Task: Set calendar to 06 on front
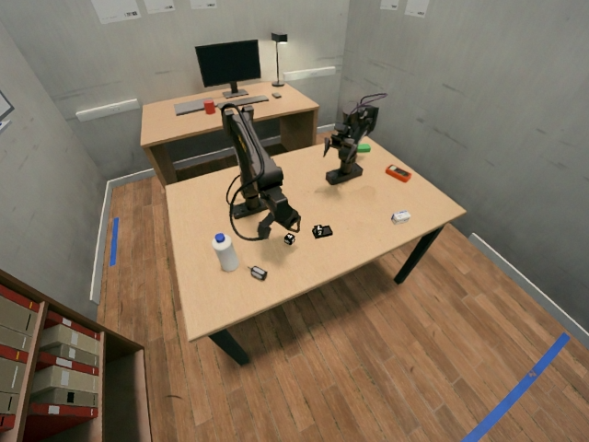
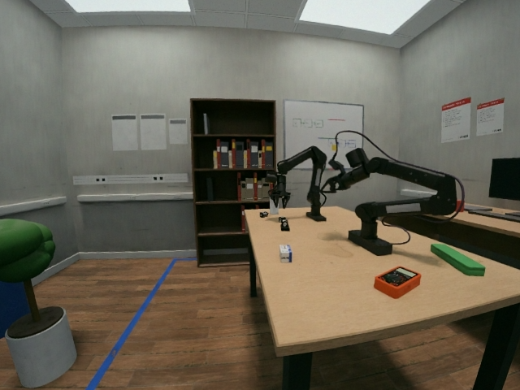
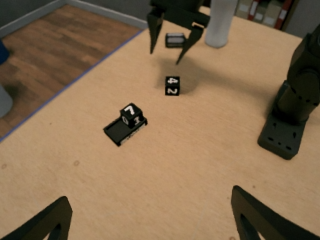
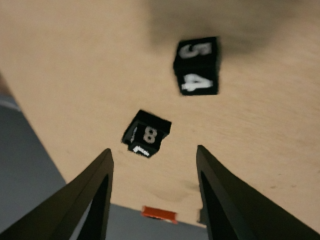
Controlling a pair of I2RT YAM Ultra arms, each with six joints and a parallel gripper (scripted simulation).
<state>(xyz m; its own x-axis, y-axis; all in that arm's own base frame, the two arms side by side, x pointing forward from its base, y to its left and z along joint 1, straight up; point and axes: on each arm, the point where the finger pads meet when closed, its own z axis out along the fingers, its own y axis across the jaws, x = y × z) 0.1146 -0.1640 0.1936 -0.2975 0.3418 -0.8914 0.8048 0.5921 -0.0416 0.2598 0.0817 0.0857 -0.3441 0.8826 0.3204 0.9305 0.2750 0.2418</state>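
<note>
Now: right hand 1 cm short of the black calendar tray, 13 cm to the right of it and 9 cm above it. The rest, counted from my right hand: orange meter (14 cm behind, 71 cm to the left, 8 cm below).
</note>
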